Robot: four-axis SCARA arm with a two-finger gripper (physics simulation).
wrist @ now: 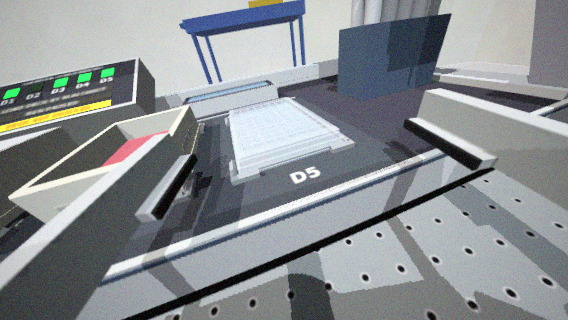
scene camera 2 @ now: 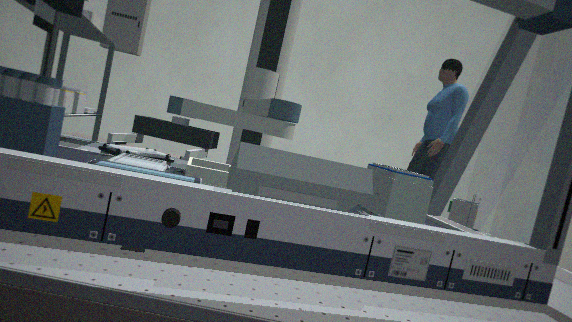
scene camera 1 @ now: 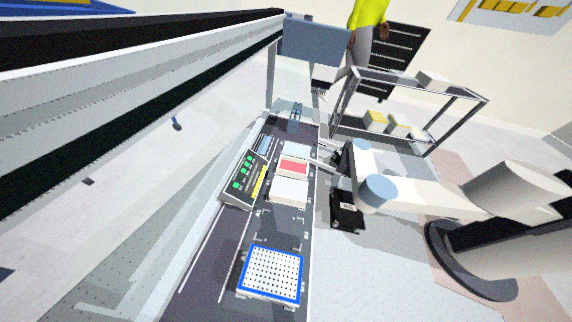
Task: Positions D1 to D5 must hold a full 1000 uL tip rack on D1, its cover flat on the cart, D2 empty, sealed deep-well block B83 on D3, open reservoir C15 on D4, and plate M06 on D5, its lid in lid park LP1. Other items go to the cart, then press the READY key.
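Note:
Visible to me in the wrist view: a shallow trough [wrist: 210, 103], a blue tube rack [wrist: 377, 59], a red-filled reservoir [wrist: 48, 194] and a clear well plate [wrist: 266, 135].

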